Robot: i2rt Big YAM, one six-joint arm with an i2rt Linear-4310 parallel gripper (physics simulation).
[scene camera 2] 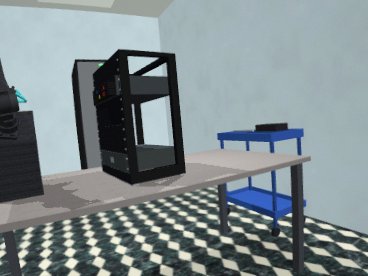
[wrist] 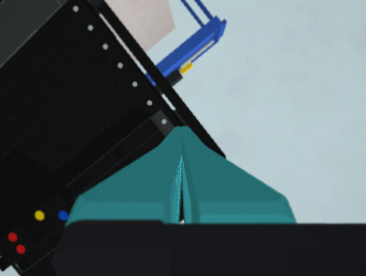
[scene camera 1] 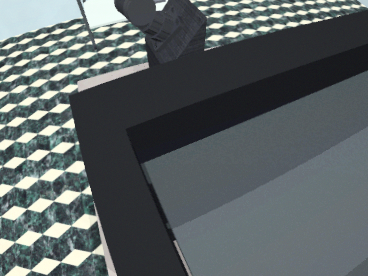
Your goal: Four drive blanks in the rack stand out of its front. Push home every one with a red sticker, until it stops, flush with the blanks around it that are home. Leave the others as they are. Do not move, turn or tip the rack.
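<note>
The black rack (scene camera 1: 95,150) (scene camera 2: 177,110) (wrist: 127,75) stands upright on the table. In its upper part is a unit with drive blanks. Two red stickers (scene camera 2: 103,87) (wrist: 20,249), a yellow sticker (scene camera 2: 99,97) (wrist: 39,215) and a blue sticker (scene camera 2: 96,92) (wrist: 63,215) show on blanks there. How far each blank stands out is hard to tell. My gripper (scene camera 2: 22,98) (wrist: 181,137) is shut and empty, with teal fingers. It is in front of the rack, apart from it in the scene view. In the wrist view its tips overlap the screw-dotted side post, and the stickers lie lower left.
The table (scene camera 1: 112,76) (scene camera 2: 225,157) (wrist: 150,25) carries the rack and a dark block (scene camera 1: 187,42) (scene camera 2: 17,155) under the arm. A grey cabinet (scene camera 2: 90,120) stands behind the rack. A blue cart (scene camera 2: 287,135) (wrist: 187,49) stands beyond the table.
</note>
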